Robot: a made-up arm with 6 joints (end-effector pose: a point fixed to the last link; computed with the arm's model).
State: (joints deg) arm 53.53 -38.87 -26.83 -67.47 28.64 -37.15
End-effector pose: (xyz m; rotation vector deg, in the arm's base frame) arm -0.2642 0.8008 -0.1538 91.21 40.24 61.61
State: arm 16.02 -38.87 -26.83 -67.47 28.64 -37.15
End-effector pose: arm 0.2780 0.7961 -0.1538 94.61 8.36 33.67
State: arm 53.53 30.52 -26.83 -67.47 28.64 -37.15
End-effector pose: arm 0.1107 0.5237 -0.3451 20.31 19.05 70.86
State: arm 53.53 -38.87 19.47 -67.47 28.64 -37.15
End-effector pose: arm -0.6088 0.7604 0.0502 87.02 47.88 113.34
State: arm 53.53 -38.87 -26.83 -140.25 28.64 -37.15
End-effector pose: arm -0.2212 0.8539 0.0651 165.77 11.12 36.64
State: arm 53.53 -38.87 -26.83 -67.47 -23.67 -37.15
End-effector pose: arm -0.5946 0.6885 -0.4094 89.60 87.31 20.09
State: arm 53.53 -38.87 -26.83 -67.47 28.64 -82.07
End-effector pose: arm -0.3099 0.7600 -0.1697 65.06 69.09 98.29
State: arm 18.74 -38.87 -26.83 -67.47 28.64 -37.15
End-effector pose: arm 0.2399 0.8084 -0.1538 94.62 10.63 35.73
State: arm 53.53 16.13 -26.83 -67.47 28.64 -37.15
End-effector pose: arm 0.0219 0.5893 -0.3551 34.97 23.72 70.56
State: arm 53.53 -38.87 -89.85 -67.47 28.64 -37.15
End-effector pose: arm -0.0477 0.4293 -0.4721 79.75 25.02 -4.55
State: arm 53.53 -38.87 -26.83 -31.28 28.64 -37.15
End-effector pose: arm -0.2235 0.7036 -0.2112 52.07 47.52 65.00
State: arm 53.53 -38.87 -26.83 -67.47 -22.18 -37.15
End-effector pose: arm -0.5834 0.6939 -0.4069 89.85 86.08 21.40
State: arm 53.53 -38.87 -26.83 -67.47 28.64 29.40
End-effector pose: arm -0.1758 0.7804 -0.1526 106.63 -5.43 1.42
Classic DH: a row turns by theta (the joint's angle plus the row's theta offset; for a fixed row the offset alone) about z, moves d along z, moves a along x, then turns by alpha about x. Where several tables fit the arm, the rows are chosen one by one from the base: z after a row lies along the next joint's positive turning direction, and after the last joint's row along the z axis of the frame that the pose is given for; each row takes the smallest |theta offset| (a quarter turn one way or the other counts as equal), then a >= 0, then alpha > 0; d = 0 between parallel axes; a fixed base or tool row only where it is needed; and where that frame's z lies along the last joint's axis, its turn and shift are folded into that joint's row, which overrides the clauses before.
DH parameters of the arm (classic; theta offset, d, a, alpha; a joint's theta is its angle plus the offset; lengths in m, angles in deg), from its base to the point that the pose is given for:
joint 1: 90 0.0873 0.3172 -90
joint 2: 0 0.0119 0.0228 90
joint 3: 0 -0.2319 0.2865 -90
joint 4: 0 0.0905 -0.076 90
joint 5: -90 -0.0282 0.3756 90
joint 6: 0 0.3043 0.0571 -90
tool (fixed): 0 -0.0599 0 0

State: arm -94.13 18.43 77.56 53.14 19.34 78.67
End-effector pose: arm 0.7610 0.0304 -0.1117 -31.01 -40.25 39.62
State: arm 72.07 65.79 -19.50 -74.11 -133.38 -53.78
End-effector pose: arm -0.3089 -0.3419 -0.5688 48.05 59.48 -55.11
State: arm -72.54 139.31 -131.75 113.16 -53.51 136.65
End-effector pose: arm 0.7988 -0.2496 0.0622 43.12 -109.86 -37.10
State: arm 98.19 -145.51 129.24 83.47 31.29 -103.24
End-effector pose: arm -0.1723 -0.4000 0.2253 32.64 4.77 75.98
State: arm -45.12 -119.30 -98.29 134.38 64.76 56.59
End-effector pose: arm 0.6277 0.5354 -0.0555 84.11 13.03 35.76
